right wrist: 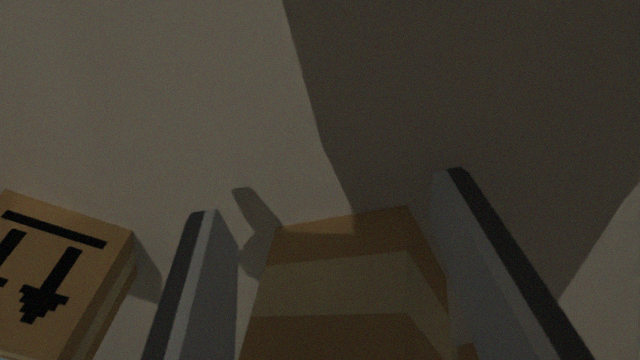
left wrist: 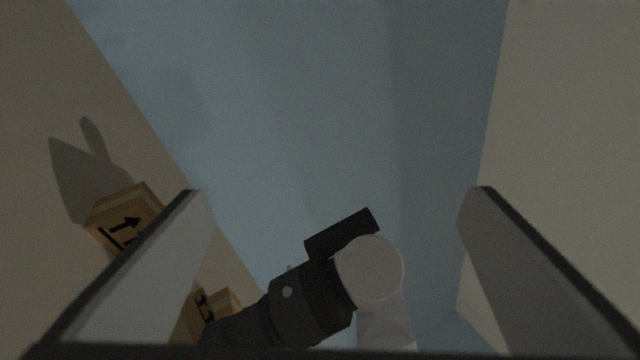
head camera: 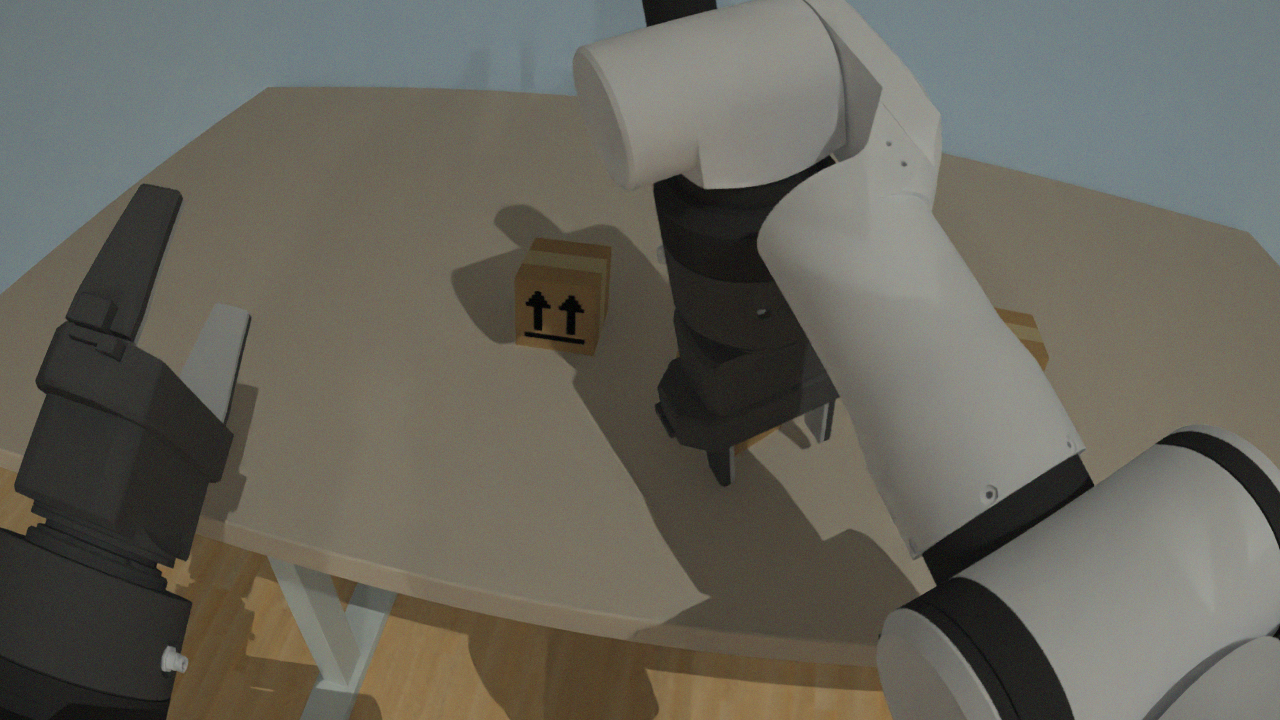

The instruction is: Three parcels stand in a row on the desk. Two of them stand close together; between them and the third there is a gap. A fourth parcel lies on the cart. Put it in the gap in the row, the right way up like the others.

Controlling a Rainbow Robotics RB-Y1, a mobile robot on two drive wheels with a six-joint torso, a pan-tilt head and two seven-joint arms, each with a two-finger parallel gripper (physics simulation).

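Places are measured from the robot's base along level axes (x left, y up, z ahead), in millimetres.
Pixels of known places: left gripper, fingertip midpoint: (left wrist: 331, 205) (head camera: 202, 257); right gripper, fingertip midpoint: (right wrist: 328, 211) (head camera: 771, 452).
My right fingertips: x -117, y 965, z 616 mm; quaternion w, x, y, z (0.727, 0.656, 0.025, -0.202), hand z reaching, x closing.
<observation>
For each thing: its top centre in the pictures, then the offset to it from my right fingertips. "spot": a spot on its surface instead. Level surfaces: height alone.
- cardboard parcel, middle of its top: (head camera: 564, 261) (left wrist: 155, 208) dz +147, dx +132, dy +44 mm
- desk, its level: dy -15 mm
- parcel corner, surface spot: (right wrist: 467, 351) spot: dz +123, dx +107, dy -10 mm
A cardboard parcel (head camera: 562, 308) (left wrist: 120, 220) stands upright on the desk (head camera: 358, 376), its two arrows pointing up. Part of another parcel (head camera: 1024, 329) shows behind the right arm. My right gripper (head camera: 773, 458) (right wrist: 328, 211) is partly open, pointing down. A parcel (head camera: 759, 438) (right wrist: 340, 332) with a tape band is between its fingers, not gripped; its arrows are hidden. In the right wrist view a parcel (right wrist: 60, 270) with arrows is at the left. Two more parcels (left wrist: 189, 320) (left wrist: 223, 301) show low in the left wrist view. My left gripper (head camera: 196, 250) (left wrist: 331, 205) is open and empty, at the left.
The right arm (head camera: 913, 358) crosses over the desk and hides part of it. A parcel corner (right wrist: 467, 351) shows beside the right-hand finger in the right wrist view. The desk's near edge (head camera: 537, 610) runs below, with a wooden floor beyond. The cart does not show.
</observation>
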